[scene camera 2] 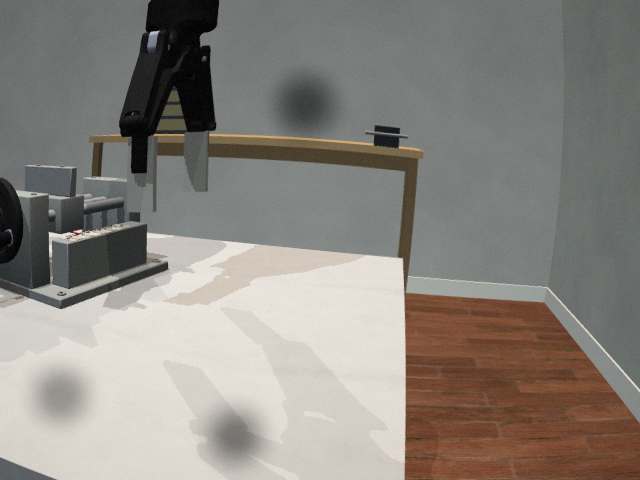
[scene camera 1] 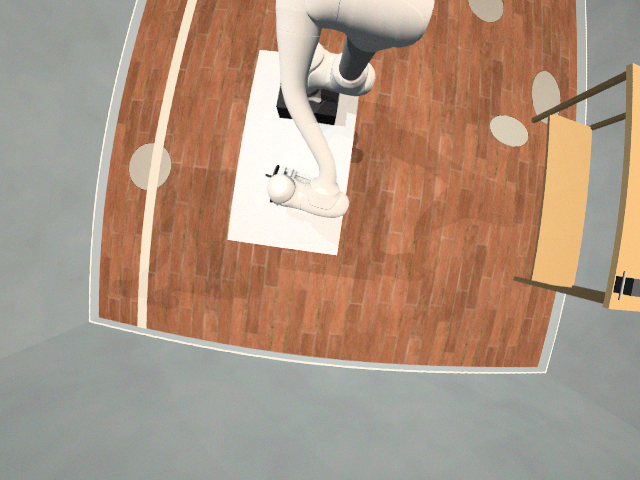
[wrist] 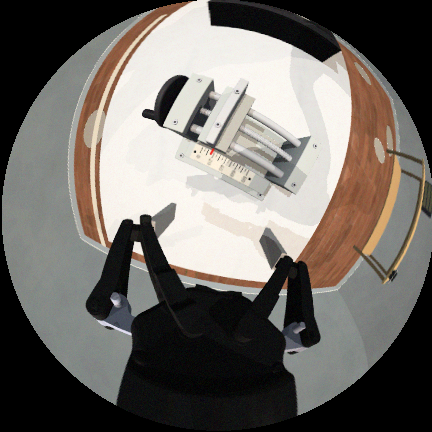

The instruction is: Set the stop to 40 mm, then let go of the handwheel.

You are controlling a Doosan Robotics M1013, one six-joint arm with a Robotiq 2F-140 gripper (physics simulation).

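Note:
The stop (scene camera 2: 50, 180) (wrist: 227, 112) is a pale upright plate on guide rods, nearer the handwheel than the far end block. Its red pointer (scene camera 2: 75, 233) (wrist: 212, 151) stands near the handwheel end of the scale (wrist: 235, 168); the numbers are too small to read surely. The black handwheel (scene camera 2: 9, 219) (wrist: 172, 95) is at the left end of the device, with its crank knob (wrist: 148, 114) pointing left in the wrist view. My gripper (scene camera 2: 170, 198) (wrist: 219, 223) is open and empty, above and to the side of the device, apart from the handwheel. The arm hides it in scene camera 1.
The device is on a white table (scene camera 1: 258, 222) (scene camera 2: 330, 310) (wrist: 140, 165). A black block (scene camera 1: 284, 111) (wrist: 275, 27) is under the arm's base. A wooden bench (scene camera 1: 631, 180) (scene camera 2: 310, 143) stands apart from the table, bearing a small dark object (scene camera 1: 625, 285) (scene camera 2: 386, 136).

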